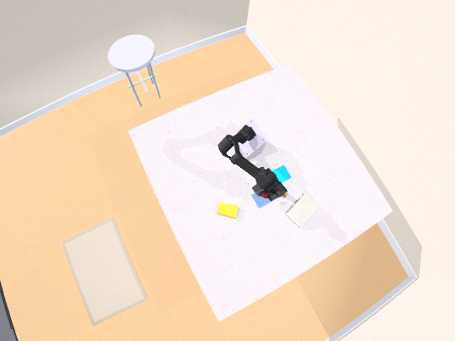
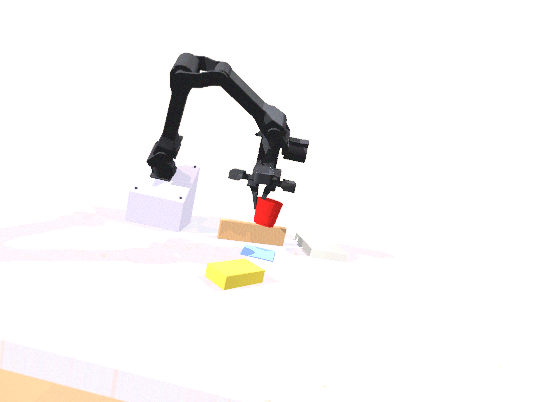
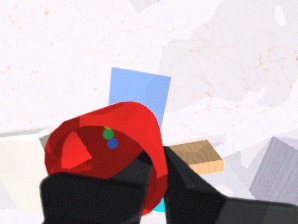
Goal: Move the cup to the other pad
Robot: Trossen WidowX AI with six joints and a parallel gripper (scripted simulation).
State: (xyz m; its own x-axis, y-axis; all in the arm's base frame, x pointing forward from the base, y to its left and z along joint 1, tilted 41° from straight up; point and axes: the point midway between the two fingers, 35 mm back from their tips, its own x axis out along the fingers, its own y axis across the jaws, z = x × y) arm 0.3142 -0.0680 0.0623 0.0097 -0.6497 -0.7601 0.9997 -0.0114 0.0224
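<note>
Now: the cyan pad 18 cm to the left of my gripper tip, 13 cm below it and 4 cm behind it. Round my gripper tip: light blue pad: 13 cm below, 3 cm ahead, 1 cm to the right; then red cup: 3 cm ahead; then tan wooden block: 10 cm below, 9 cm to the left.
</note>
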